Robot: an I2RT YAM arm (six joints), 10 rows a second.
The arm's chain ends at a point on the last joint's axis. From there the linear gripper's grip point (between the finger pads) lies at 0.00 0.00 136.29 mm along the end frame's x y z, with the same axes.
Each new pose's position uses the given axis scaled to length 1; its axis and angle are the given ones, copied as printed.
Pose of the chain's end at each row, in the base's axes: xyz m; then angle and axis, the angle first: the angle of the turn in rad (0 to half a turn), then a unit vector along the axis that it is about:
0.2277, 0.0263, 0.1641, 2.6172, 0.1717, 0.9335, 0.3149
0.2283, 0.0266, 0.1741, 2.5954, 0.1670, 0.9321, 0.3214
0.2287, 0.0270, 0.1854, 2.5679, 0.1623, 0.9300, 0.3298
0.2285, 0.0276, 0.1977, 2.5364, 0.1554, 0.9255, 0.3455
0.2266, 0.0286, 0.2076, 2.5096, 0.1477, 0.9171, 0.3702
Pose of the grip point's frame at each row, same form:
0.3051, 0.0893, 0.0713, 2.6172, 0.1717, 0.9335, 0.3149
0.3079, 0.0905, 0.0837, 2.5954, 0.1670, 0.9321, 0.3214
0.3109, 0.0919, 0.0982, 2.5679, 0.1623, 0.9300, 0.3298
0.3136, 0.0950, 0.1153, 2.5364, 0.1554, 0.9255, 0.3455
0.3139, 0.1003, 0.1314, 2.5096, 0.1477, 0.9171, 0.3702

